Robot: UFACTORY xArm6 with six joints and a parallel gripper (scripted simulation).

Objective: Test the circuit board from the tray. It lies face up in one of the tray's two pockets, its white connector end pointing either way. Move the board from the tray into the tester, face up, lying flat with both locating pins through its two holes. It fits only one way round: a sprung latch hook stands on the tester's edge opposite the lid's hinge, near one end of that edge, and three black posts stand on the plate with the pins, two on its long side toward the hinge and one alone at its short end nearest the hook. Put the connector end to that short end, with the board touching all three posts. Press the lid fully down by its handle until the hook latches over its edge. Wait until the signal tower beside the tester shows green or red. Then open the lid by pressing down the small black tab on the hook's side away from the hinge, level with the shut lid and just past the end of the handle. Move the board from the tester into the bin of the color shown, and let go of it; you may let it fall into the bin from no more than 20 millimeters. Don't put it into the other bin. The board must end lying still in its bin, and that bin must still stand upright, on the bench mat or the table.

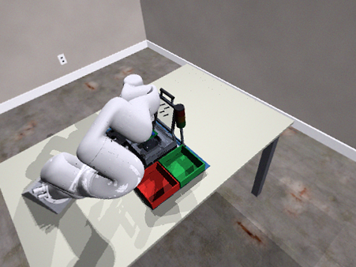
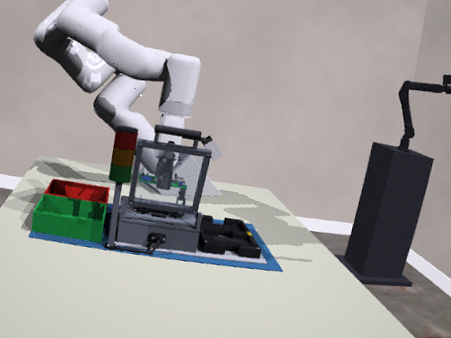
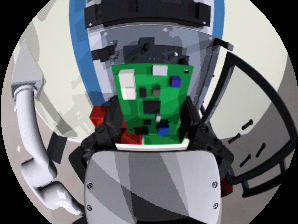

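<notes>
Right now the tester plate is 1 cm ahead of my hand, 1 cm to the left of it and 6 cm below it. Also, from my hand: green circuit board right at my hand; then green bin 5 cm ahead, 20 cm to the right, 12 cm below; then clear lid 13 cm ahead, 5 cm above.
</notes>
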